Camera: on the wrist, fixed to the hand. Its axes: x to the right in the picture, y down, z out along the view.
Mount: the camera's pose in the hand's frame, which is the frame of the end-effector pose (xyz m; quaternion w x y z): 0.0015 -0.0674 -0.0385 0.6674 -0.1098 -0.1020 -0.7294
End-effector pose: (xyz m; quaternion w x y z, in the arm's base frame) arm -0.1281 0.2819 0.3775 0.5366 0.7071 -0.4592 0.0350
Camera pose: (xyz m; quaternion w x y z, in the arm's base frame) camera -0.0639 0.3116 0.3456 0.4145 0.7515 0.1507 -0.4906
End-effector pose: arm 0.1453 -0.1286 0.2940 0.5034 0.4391 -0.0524 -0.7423
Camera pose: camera 0.1250 -0.0829 0.2346 0.1626 -0.2003 -0.3155 0.9132
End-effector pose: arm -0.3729 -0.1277 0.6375 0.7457 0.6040 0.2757 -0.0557
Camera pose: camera -0.4129 -0.1093 0.5736 0.5515 0.1145 0.5546 -0.6125
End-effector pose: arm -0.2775 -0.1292 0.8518 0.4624 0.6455 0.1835 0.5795
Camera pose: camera -0.2923 -0.0792 0.7943 0.8209 0.3053 0.4825 0.0038
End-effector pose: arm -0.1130 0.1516 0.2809 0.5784 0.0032 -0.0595 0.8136
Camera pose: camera -0.0476 0.1787 0.2491 0.9738 0.0650 -0.1857 0.1143
